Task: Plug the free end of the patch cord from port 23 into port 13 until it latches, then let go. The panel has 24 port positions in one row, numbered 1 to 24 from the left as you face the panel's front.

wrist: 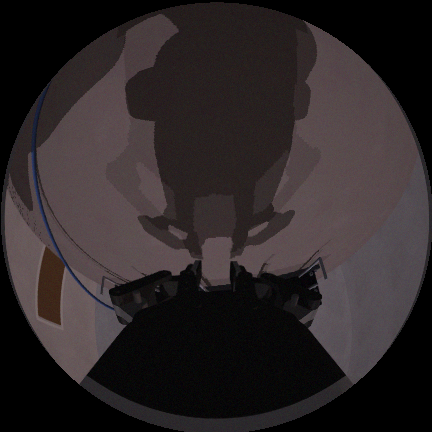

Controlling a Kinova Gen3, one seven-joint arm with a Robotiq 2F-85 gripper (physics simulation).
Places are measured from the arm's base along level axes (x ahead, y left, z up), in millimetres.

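Pixels of known places: gripper, fingertip midpoint: [215, 268].
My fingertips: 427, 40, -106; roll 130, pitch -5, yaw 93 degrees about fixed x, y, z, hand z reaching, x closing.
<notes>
Ahead of a thing's pixels: the offset from my fingertips to its top centre, as dx, dy, dz. "spot": to the spot under its first point. Level surfaces: height alone.
My gripper [215, 268] is partly open at the lower middle of the wrist view, with a gap between its two fingers and no plug or cord in it. The blue patch cord [34, 160] curves down the far left side and passes behind the left side of the gripper. Its plug does not show. The panel [313, 276] shows in part as a dark end with small screws beyond the right finger linkage. Its port row, with ports 13 and 23, is hidden behind the gripper, so the plug's seating cannot be seen.
A grey metal handle @[spot: +16, +171, +18] [322, 267] stands out at the right end, and another handle @[spot: +94, -217, +17] [103, 284] at the left. The pale table top @[dz -15] [360, 150] carries large shadows of the arm and gripper. A brown framed rectangle [51, 287] is on the wall at lower left.
</notes>
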